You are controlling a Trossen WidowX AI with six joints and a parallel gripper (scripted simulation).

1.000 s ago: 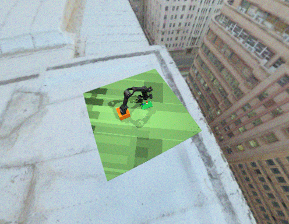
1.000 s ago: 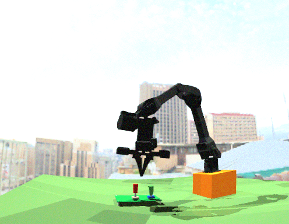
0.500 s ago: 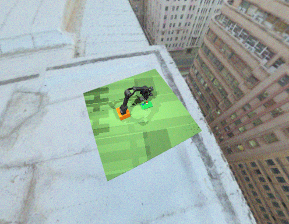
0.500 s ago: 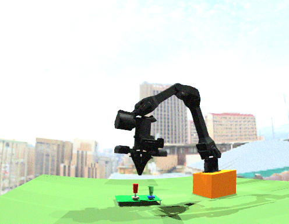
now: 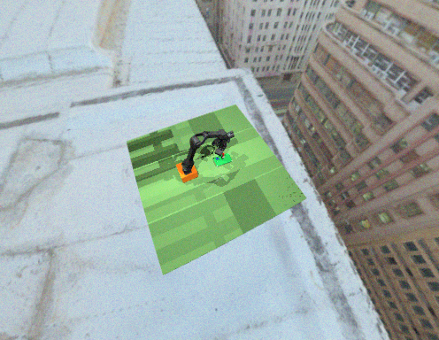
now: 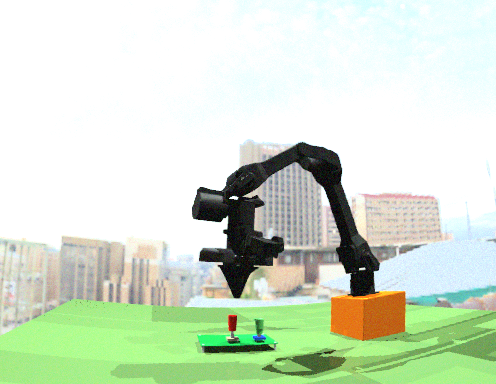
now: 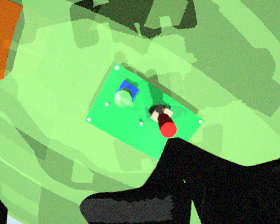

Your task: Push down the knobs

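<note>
Now: the red knob 1 cm ahead of my gripper tip, 1 cm to the right of it and 6 cm below it. From my gripper tip the other things lie so: green knob 5 cm behind, 1 cm to the left, 6 cm below.
</note>
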